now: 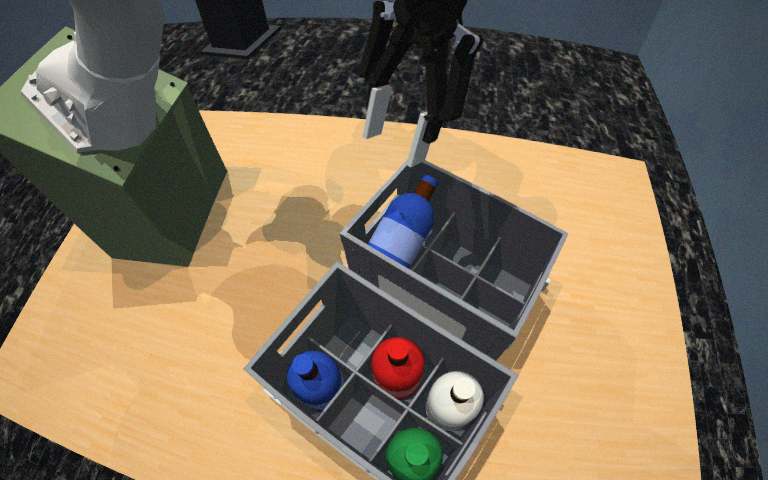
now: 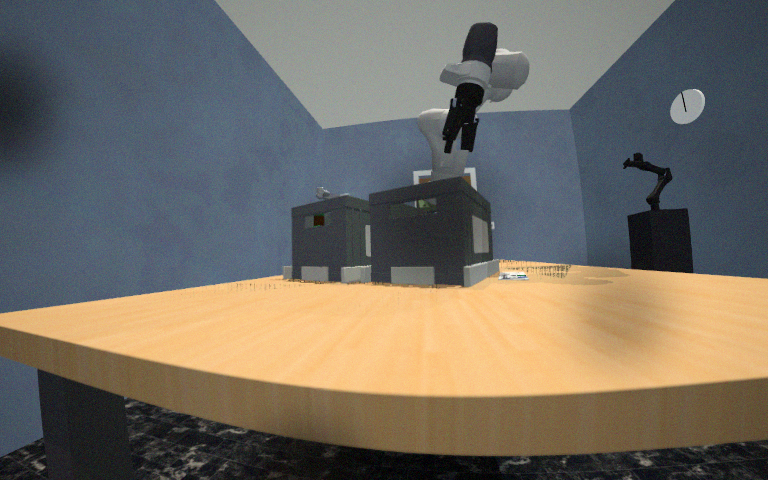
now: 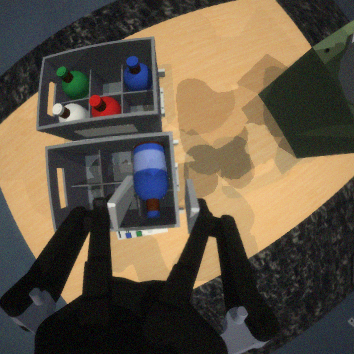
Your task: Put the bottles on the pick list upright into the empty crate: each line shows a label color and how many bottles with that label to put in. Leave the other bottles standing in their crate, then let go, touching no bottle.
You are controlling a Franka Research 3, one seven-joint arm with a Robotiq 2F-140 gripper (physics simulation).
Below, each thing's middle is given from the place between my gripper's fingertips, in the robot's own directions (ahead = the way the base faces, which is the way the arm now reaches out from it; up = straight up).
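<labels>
Green bottle [image 3: 74, 83]: my hand 15 cm short of it, 19 cm above it, 32 cm to the left of it.
</labels>
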